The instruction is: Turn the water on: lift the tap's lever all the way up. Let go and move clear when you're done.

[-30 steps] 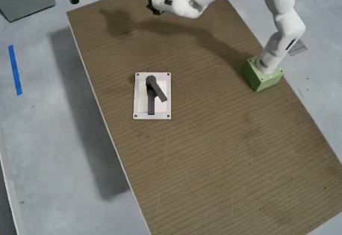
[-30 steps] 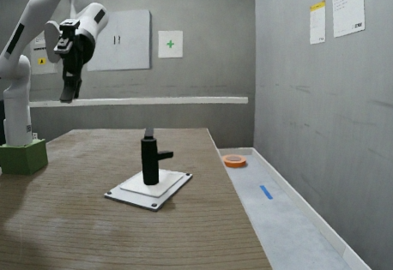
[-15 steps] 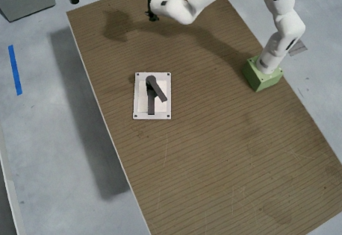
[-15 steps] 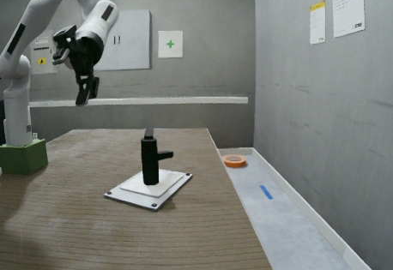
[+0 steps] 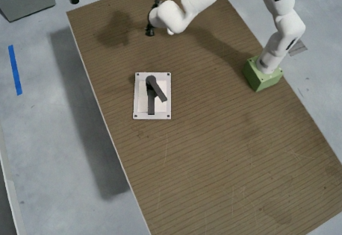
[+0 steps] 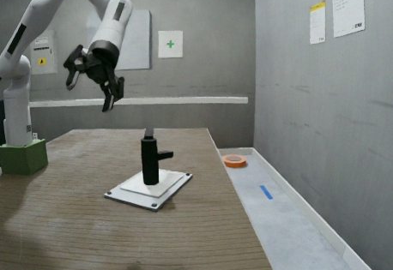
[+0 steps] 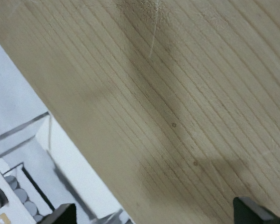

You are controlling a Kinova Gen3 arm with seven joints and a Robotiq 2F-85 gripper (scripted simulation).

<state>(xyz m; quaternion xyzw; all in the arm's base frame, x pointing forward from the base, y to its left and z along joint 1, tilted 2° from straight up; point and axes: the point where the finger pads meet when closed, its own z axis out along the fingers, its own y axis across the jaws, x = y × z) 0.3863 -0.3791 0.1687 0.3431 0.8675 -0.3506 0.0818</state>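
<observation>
The lever lies 24 cm to the left of my hand, 13 cm below it and 12 cm ahead of it. From my hand the other things lie so: tap 21 cm to the left, 18 cm below, 12 cm ahead.
</observation>
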